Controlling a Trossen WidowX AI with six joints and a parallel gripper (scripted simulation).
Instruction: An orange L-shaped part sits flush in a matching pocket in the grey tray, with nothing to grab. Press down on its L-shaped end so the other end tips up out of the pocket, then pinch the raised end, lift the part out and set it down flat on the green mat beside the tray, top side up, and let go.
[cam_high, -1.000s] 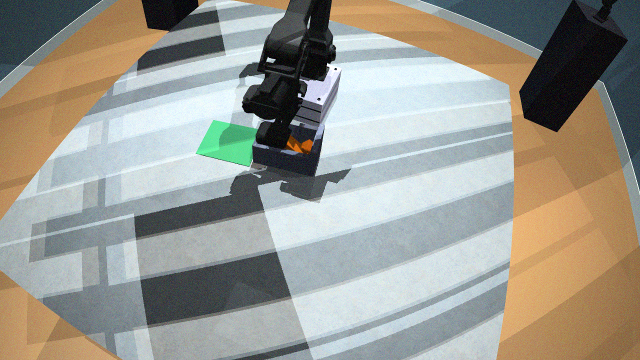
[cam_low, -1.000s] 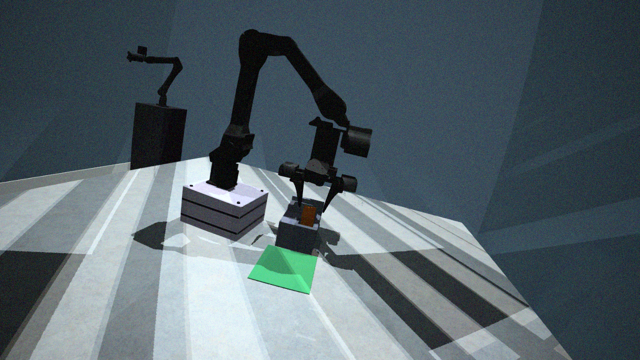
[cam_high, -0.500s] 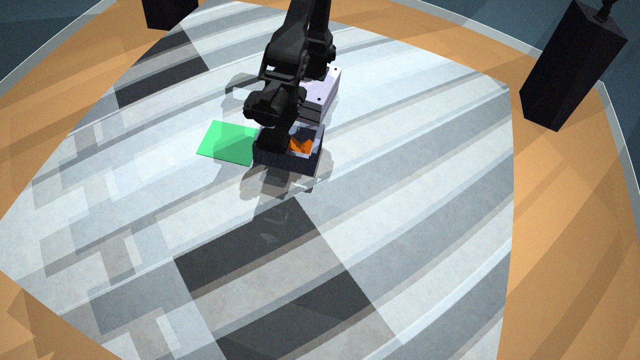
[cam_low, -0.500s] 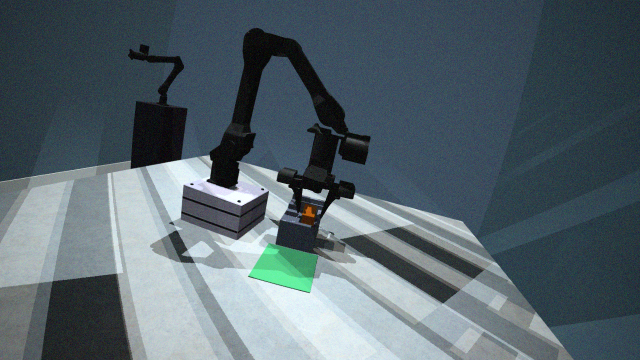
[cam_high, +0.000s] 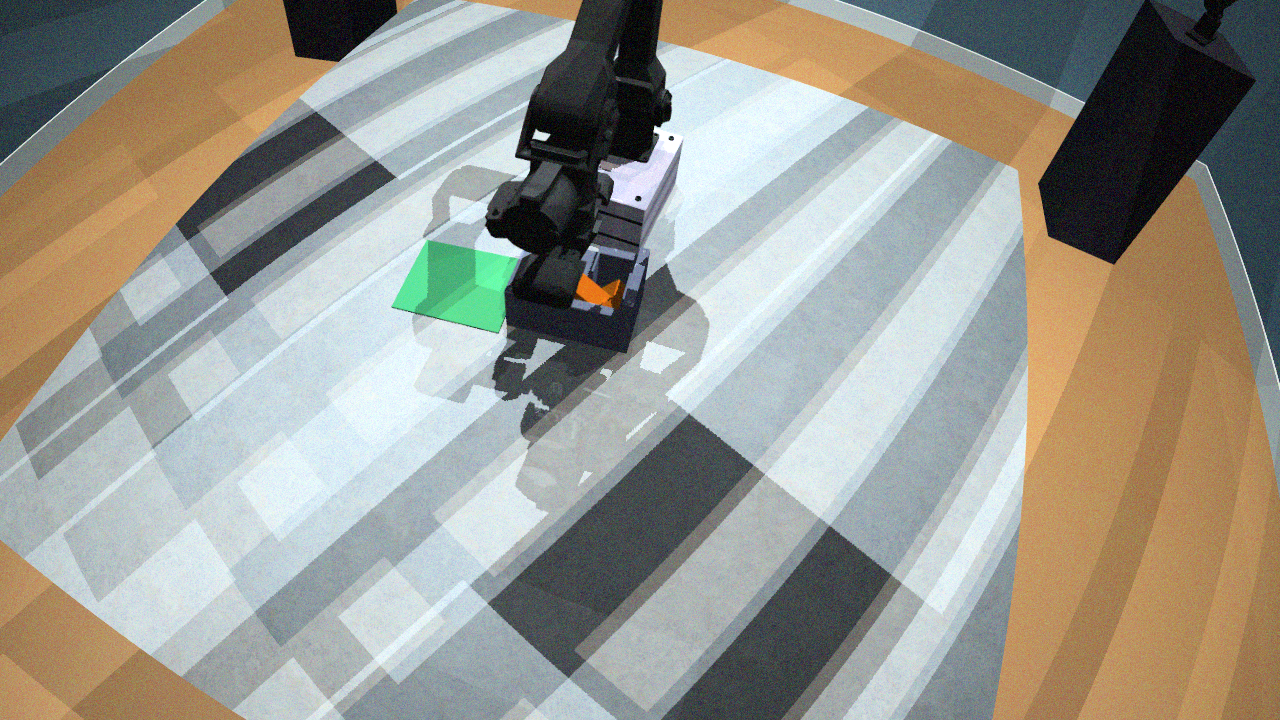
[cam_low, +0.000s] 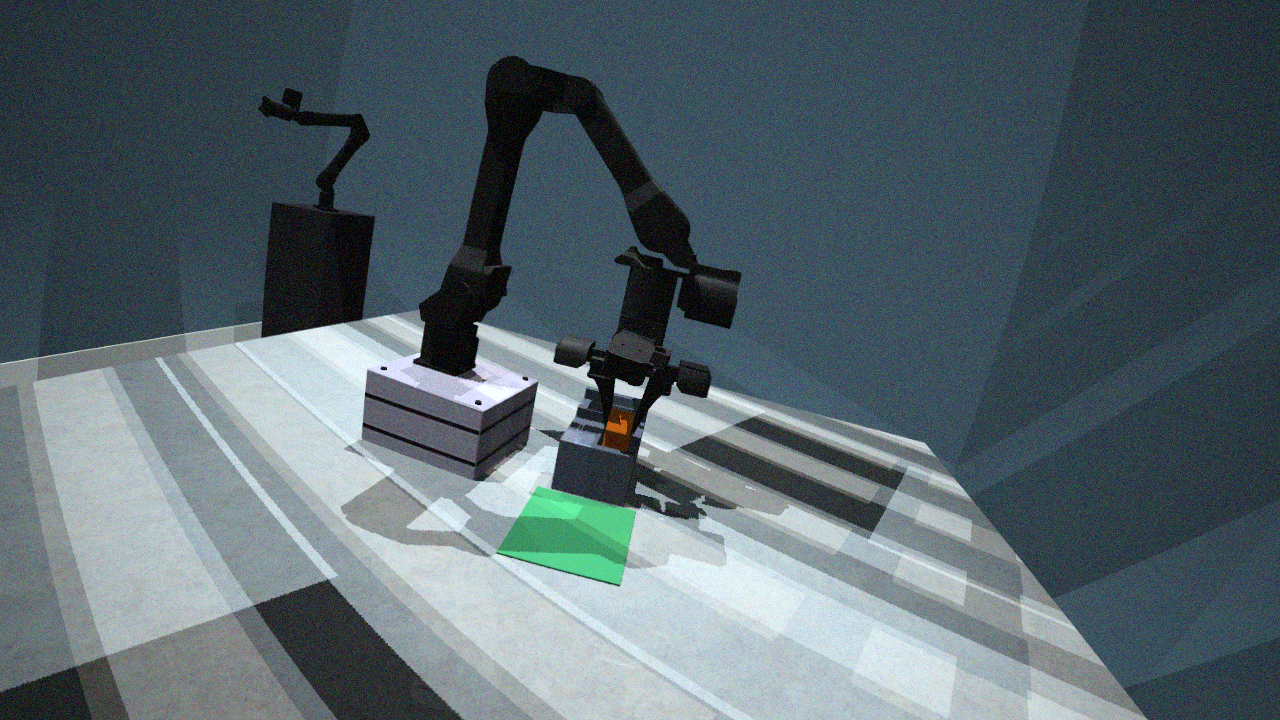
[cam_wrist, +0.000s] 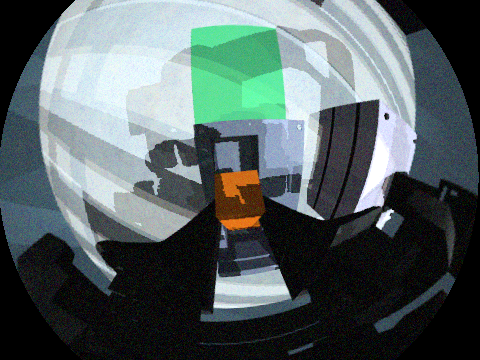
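Now: the green mat 1 cm behind my gripper tip, 14 cm to the right of it and 8 cm below it. Round my gripper tip: orange L-shaped part: 2 cm behind, 3 cm to the left, 3 cm below.
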